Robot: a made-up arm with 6 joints.
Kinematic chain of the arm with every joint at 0, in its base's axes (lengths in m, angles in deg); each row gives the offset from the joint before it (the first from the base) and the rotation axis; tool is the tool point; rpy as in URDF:
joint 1: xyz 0 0 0.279 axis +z
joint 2: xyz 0 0 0 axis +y
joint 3: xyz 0.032 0 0.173 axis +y
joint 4: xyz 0.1 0 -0.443 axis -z
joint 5: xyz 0 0 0 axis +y
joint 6: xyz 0.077 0 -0.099 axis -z
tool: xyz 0 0 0 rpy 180 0 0
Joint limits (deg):
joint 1: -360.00..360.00
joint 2: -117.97..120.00
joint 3: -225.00..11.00
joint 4: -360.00..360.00
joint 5: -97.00..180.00
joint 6: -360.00..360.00
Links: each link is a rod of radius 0.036 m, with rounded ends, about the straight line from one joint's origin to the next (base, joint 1, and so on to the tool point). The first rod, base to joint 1, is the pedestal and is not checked.
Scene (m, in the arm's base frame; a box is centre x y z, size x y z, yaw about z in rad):
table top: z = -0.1
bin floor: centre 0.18 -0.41 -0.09 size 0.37 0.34 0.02 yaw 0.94
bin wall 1: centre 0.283 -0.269 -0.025 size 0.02 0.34 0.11 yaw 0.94
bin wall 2: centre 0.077 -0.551 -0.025 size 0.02 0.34 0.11 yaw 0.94
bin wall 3: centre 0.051 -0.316 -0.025 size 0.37 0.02 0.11 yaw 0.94
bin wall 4: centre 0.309 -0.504 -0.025 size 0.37 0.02 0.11 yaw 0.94
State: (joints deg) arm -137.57 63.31 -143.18 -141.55 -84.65 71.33
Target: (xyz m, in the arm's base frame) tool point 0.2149 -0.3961 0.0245
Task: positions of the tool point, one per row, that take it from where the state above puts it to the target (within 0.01 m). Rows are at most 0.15 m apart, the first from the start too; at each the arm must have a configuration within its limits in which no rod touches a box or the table.
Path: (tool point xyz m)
1: -0.2331 -0.4846 0.3069
2: -0.0994 -0.5191 0.3346
3: 0.0352 -0.5168 0.3618
4: 0.1607 -0.4799 0.3881
5: 0.1895 -0.4814 0.2638
6: 0.2091 -0.4525 0.1402
7: 0.2149 -0.3961 0.0246

